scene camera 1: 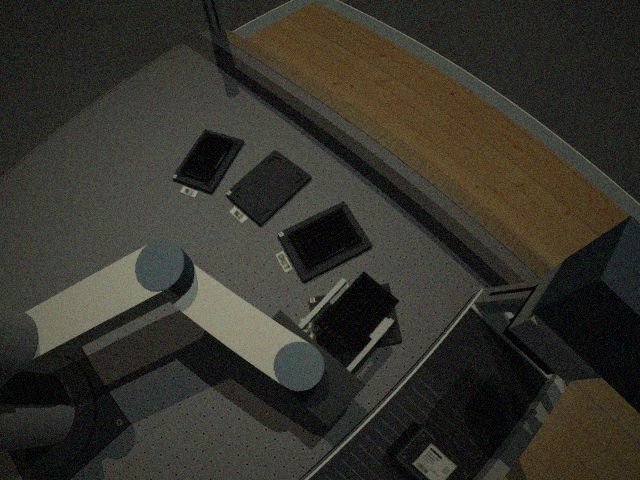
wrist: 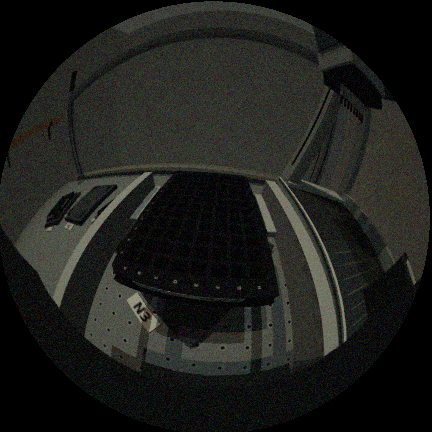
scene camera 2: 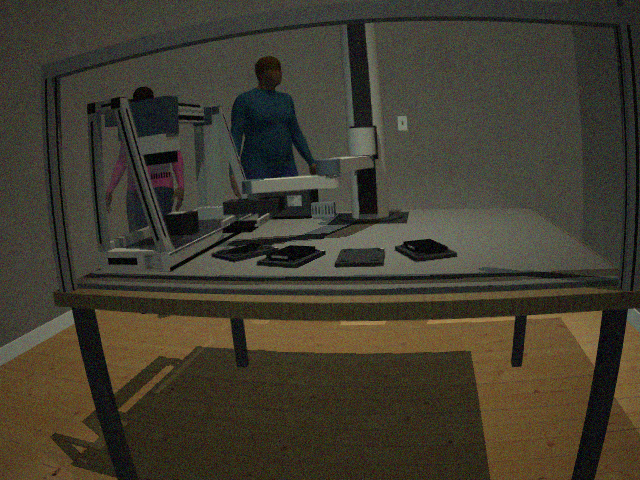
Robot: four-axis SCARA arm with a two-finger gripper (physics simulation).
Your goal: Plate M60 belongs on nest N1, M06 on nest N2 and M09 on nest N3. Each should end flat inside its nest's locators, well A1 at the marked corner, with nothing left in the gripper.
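Observation:
My gripper [scene camera 1: 368,300] [scene camera 2: 245,223] [wrist: 206,183] is shut on a black well plate [scene camera 1: 351,320] [wrist: 200,240], held level above nest N3 [scene camera 1: 392,333] [scene camera 2: 235,253] and turned relative to it. Its name is not legible; small pale marks run along its near edge in the wrist view. The N3 label [wrist: 143,311] lies beside the nest. A black plate [scene camera 1: 206,155] [scene camera 2: 423,244] sits on nest N1 [scene camera 1: 199,184] [scene camera 2: 439,255]; its name cannot be read. Nest N2 [scene camera 1: 268,187] [scene camera 2: 360,257] [wrist: 92,204] is bare.
Between N2 and N3 another nest [scene camera 1: 310,271] [scene camera 2: 279,262] holds a black plate [scene camera 1: 325,241] [scene camera 2: 292,251]; its label [scene camera 1: 283,261] is blurred. A framed machine [scene camera 2: 144,170] with a dark deck [scene camera 1: 465,387] stands beside N3. A person [scene camera 2: 266,129] is behind the table.

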